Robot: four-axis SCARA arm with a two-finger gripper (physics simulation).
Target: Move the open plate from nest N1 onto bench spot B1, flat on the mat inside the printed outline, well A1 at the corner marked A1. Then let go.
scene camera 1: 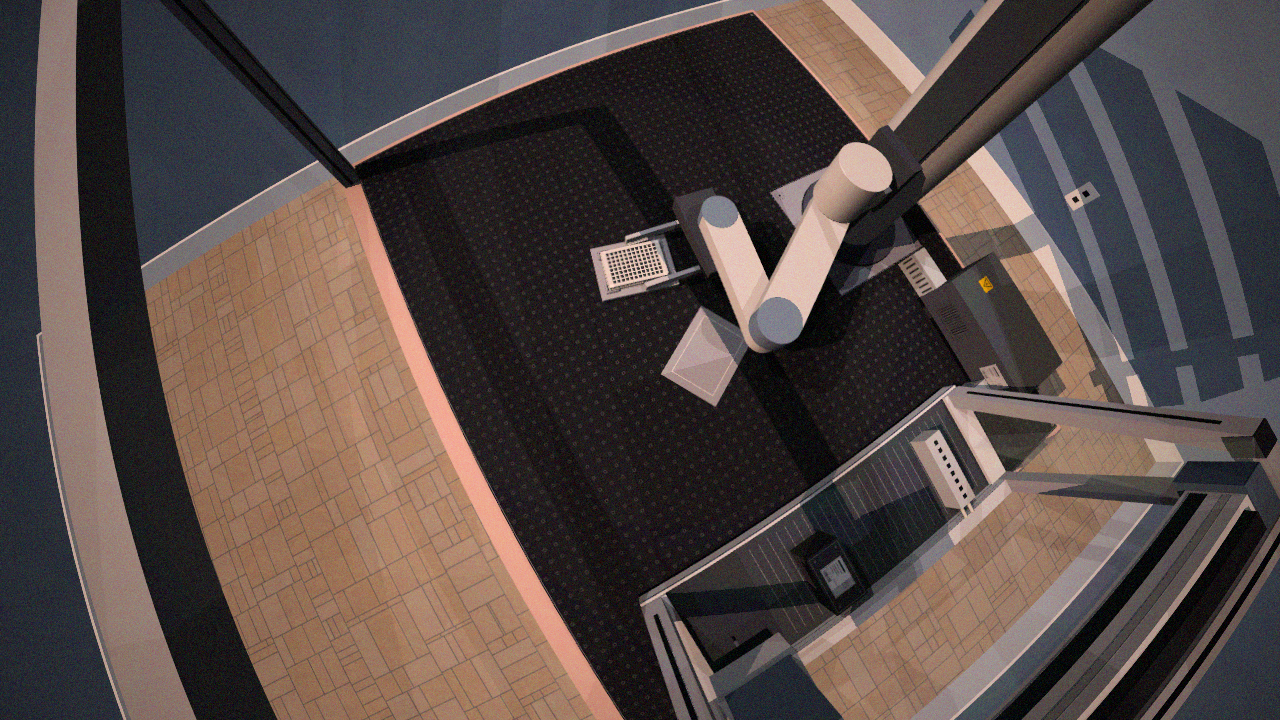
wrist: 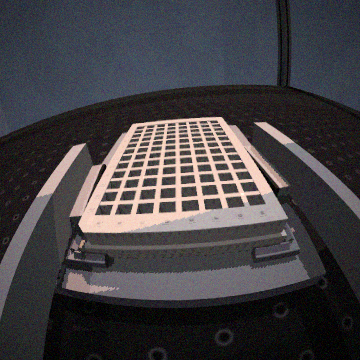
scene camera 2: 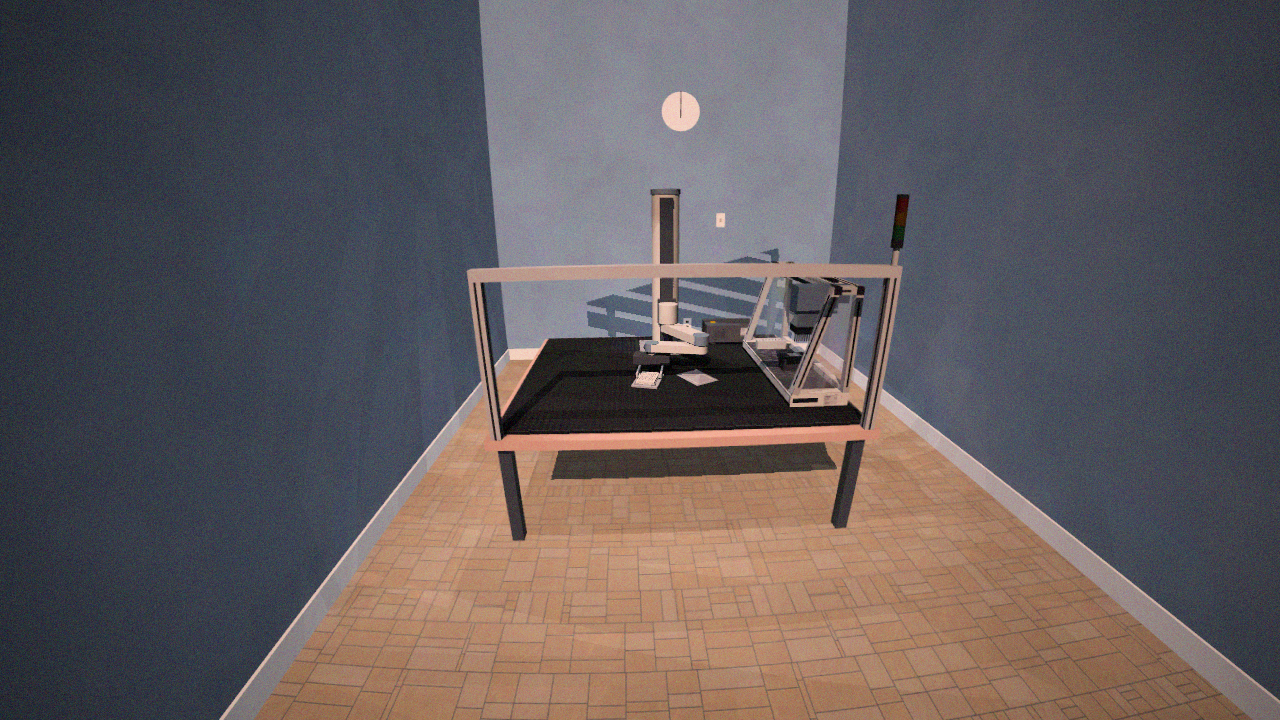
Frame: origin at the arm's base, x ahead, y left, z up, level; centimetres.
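Where they show: gripper, fingertip midpoint: [scene camera 1: 635, 263] [wrist: 172, 144] [scene camera 2: 648, 375].
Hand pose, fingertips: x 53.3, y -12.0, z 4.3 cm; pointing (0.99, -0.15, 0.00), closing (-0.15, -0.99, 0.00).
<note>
Things, the pixels of their top centre, and the offset from my fingertips. "*": a spot on its surface instead.
- open plate, middle of its top: [wrist: 177, 148] [scene camera 1: 634, 262] [scene camera 2: 648, 376] dy -0.3, dx +0.1, dz -0.4 cm
- nest N1, middle of its top: [wrist: 178, 160] [scene camera 1: 634, 264] [scene camera 2: 648, 378] dy -0.3, dx +0.1, dz -1.2 cm
- Bench spot B1, surface spot: [scene camera 1: 702, 362] [scene camera 2: 699, 378] * dy +24.2, dx -1.9, dz -2.8 cm
- black device, surface spot: [scene camera 1: 836, 573] * dy +68.8, dx -0.3, dz +9.0 cm
- dark control box, surface spot: [scene camera 1: 998, 317] * dy +49.5, dx -63.0, dz +8.5 cm
The open plate [scene camera 1: 633, 262] [scene camera 2: 648, 378] [wrist: 185, 222], pale with a grid of square wells, sits level in nest N1 [scene camera 1: 597, 268] [wrist: 190, 287], a grey base with small corner clips. My gripper [scene camera 1: 639, 261] [scene camera 2: 649, 376] [wrist: 172, 144] is shut on the plate; its pads lie against both long sides in the wrist view. The left finger covers the nest's near left corner, so no A1 mark shows there. Bench spot B1 [scene camera 1: 702, 362] [scene camera 2: 697, 377] is a light card with a printed outline, turned at an angle beside the nest. Its A1 mark cannot be read.
A clear-walled, framed enclosure [scene camera 1: 1109, 413] [scene camera 2: 819, 396] stands on the right of the bench, with a black device [scene camera 1: 836, 573] inside. A dark control box [scene camera 1: 998, 317] is near the arm's base. The arm's elbow [scene camera 1: 776, 322] hangs close to B1's corner.
</note>
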